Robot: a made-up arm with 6 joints.
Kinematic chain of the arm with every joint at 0, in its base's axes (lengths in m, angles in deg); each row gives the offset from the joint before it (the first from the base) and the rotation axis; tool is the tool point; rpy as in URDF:
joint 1: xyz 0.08 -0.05 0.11 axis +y
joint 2: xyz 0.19 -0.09 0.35 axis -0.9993 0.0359 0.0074
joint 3: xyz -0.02 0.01 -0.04 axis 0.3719 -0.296 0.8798
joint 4: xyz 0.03 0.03 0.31 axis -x
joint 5: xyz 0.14 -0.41 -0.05 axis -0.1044 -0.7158 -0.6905
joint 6: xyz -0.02 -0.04 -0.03 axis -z
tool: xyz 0.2 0.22 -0.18 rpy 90 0 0
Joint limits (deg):
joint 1: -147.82..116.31
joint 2: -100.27..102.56
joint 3: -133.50..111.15
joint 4: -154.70..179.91
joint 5: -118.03..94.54
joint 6: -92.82..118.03
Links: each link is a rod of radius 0.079 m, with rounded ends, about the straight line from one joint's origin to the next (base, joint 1, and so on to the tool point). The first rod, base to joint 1, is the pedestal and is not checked.
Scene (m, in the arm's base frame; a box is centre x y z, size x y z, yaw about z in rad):
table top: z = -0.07
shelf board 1: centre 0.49 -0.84 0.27 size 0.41 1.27 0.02 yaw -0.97
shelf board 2: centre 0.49 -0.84 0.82 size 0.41 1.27 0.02 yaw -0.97
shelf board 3: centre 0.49 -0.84 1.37 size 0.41 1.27 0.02 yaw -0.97
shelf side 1: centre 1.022 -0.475 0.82 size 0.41 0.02 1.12 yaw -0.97
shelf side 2: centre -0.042 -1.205 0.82 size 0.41 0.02 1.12 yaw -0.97
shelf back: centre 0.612 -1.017 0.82 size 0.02 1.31 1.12 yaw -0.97
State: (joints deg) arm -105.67 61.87 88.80 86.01 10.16 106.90
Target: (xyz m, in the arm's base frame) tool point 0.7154 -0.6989 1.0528
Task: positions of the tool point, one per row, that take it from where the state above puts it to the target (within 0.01 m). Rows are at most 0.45 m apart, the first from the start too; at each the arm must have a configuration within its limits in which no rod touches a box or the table.
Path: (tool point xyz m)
1: -1.1535 0.2111 0.6606
2: -0.9739 -0.0182 0.9773
3: -0.6558 -0.2069 1.1982
4: -0.2619 -0.3267 1.2815
5: 0.1301 -0.3612 1.2220
6: 0.4487 -0.3098 1.0528
7: 0.5609 -0.4631 1.0637
8: 0.6480 -0.5961 1.0597
9: 0.7154 -0.6989 1.0528

